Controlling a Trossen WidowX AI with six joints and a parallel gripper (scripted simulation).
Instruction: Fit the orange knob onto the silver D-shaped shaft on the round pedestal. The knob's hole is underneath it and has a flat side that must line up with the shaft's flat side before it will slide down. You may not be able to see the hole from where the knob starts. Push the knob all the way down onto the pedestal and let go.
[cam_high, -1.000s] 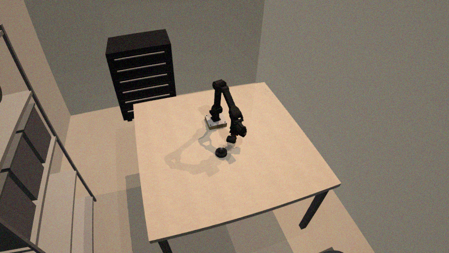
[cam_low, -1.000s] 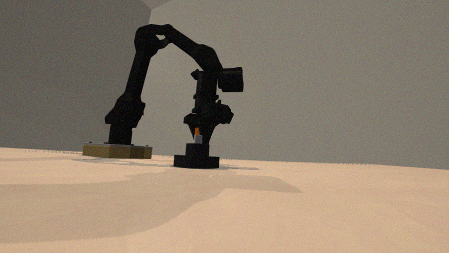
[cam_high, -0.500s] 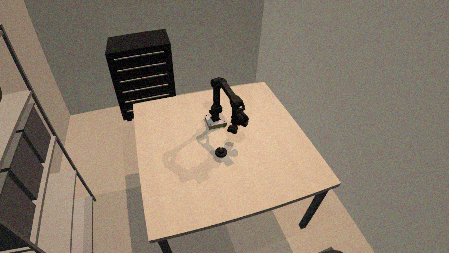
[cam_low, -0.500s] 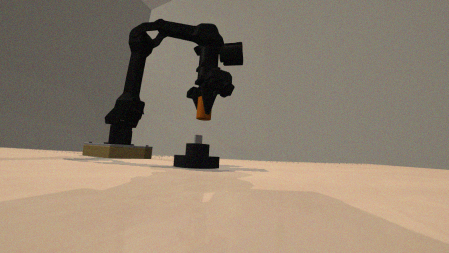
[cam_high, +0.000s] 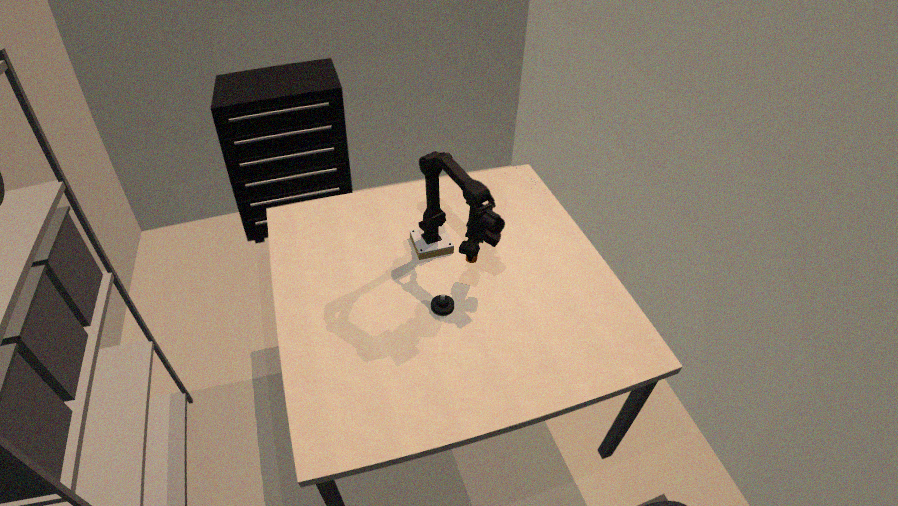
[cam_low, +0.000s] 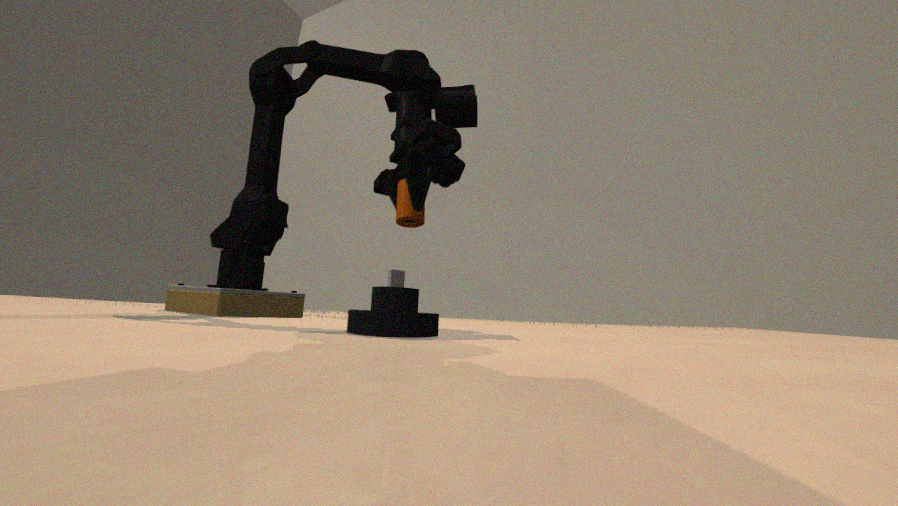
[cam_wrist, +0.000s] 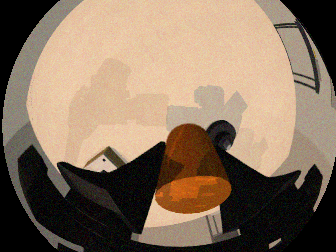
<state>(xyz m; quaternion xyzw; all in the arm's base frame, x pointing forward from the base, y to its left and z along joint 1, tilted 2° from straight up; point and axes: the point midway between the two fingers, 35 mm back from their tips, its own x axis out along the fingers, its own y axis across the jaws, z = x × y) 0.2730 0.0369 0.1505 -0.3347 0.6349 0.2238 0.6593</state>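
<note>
Right now my gripper tip is 3 cm below the orange knob. The rest, counted from my gripper tip: black round pedestal (4 cm ahead, 13 cm to the right, 12 cm below).
</note>
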